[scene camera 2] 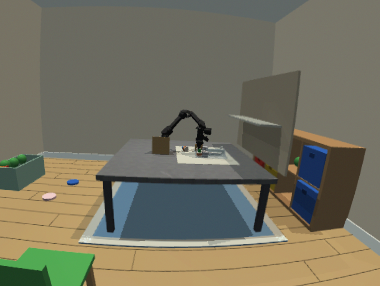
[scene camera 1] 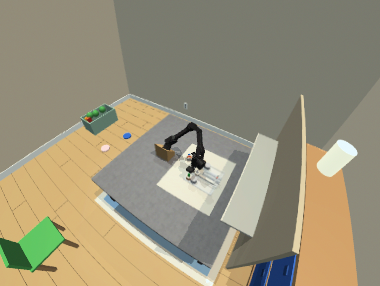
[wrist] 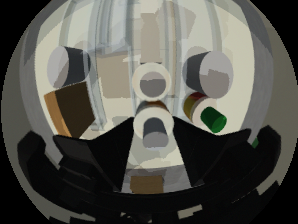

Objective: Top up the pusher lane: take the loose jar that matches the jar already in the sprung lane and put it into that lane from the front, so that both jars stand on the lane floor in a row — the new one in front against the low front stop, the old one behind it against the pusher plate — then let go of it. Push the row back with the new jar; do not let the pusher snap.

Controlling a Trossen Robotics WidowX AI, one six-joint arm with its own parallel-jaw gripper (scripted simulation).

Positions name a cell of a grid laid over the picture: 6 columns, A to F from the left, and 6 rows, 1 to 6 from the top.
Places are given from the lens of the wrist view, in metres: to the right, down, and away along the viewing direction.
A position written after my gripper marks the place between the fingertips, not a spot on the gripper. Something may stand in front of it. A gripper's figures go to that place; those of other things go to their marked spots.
my gripper (wrist: D4): 0.00, 0.01, 0.10
jar (wrist: D3): 0.00, -0.03, 0.07
brown box (wrist: B3): -0.11, -0.01, 0.09
The marked spots on the jar and the brown box are 0.11 m apart.
